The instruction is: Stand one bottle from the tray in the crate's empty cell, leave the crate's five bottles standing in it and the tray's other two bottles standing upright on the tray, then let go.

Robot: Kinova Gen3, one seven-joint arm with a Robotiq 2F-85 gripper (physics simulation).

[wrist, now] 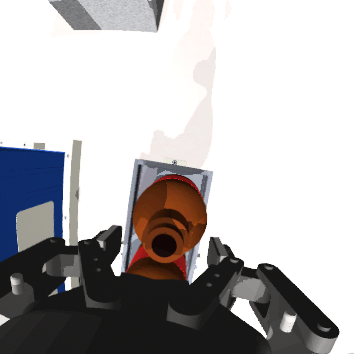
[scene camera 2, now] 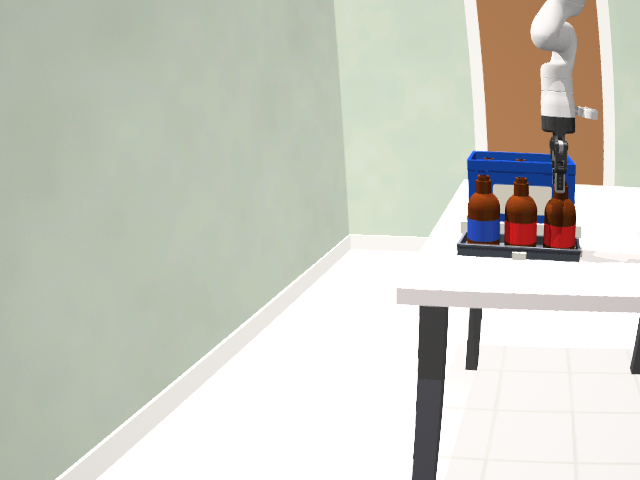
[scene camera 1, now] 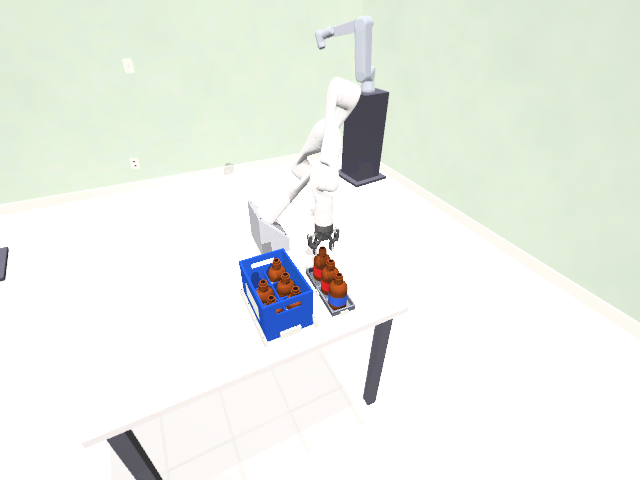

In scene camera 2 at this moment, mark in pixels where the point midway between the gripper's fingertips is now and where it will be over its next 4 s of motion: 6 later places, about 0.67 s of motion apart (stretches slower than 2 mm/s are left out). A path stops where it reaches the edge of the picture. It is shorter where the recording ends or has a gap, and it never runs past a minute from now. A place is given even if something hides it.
The gripper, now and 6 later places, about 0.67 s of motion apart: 558, 189; 557, 155; 553, 116; 540, 109; 532, 110; 530, 134; 541, 142
